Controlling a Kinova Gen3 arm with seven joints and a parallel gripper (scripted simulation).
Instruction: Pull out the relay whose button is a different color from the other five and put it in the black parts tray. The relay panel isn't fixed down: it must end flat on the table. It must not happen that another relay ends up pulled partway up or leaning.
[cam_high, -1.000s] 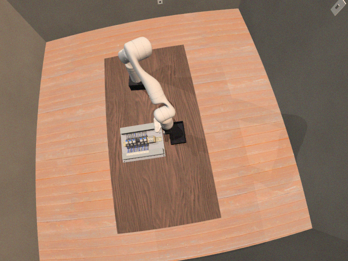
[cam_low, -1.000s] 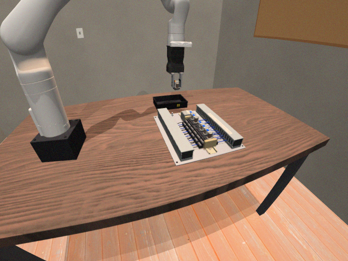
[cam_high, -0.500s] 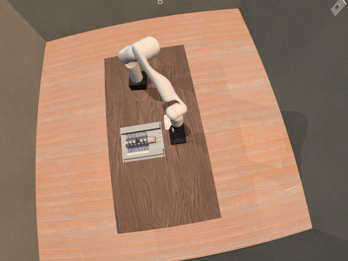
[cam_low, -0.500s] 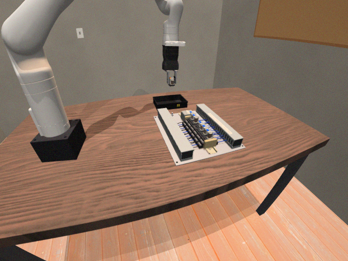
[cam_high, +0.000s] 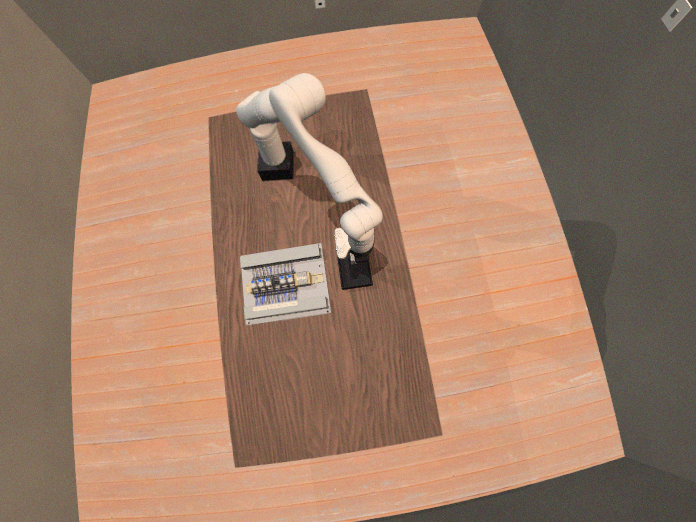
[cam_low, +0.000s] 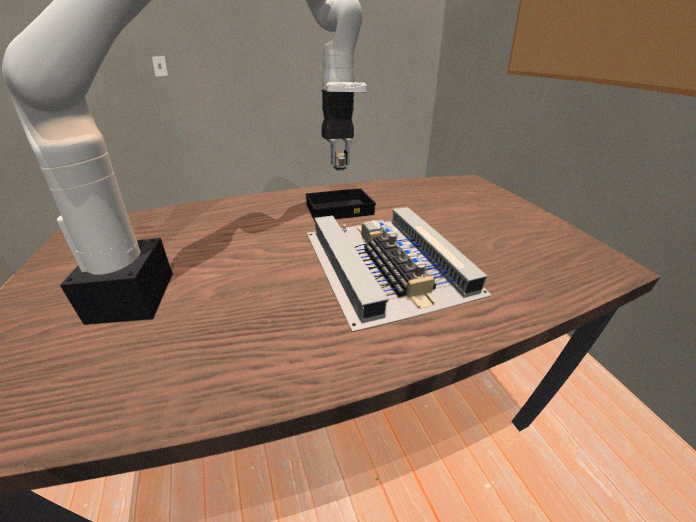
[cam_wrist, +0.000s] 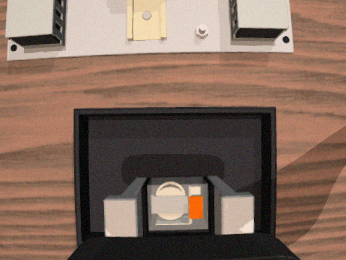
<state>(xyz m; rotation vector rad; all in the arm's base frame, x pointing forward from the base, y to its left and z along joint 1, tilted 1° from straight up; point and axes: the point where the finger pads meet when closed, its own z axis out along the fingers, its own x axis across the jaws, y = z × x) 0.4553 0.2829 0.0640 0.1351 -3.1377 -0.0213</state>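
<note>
My hand is 10 mm above the grey relay. Round my hand: relay panel (50 mm ahead, 260 mm to the right, 120 mm below); black parts tray (130 mm below).
</note>
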